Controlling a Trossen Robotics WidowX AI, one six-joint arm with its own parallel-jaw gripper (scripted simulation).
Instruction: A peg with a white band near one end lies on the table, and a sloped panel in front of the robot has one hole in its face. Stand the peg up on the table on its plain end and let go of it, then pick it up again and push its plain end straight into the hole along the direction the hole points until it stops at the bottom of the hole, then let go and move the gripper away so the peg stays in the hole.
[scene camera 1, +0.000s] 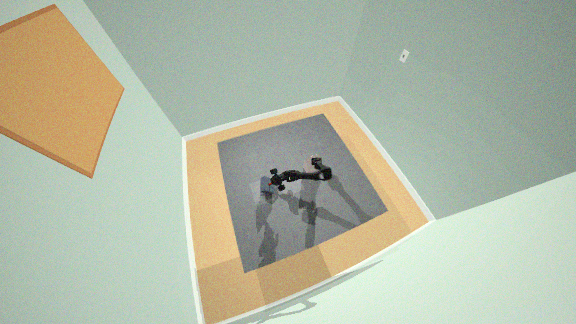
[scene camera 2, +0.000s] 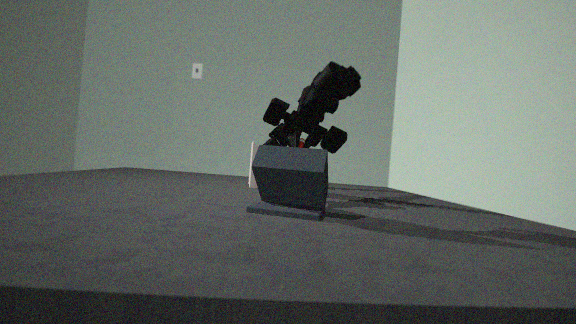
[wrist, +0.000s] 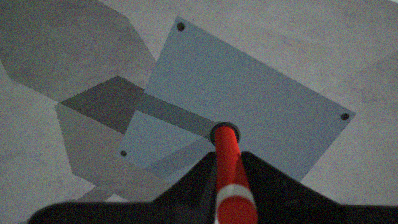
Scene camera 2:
gripper: 298, 153
sloped panel: 291, 175
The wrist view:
gripper: 228, 159
sloped panel: 198, 81
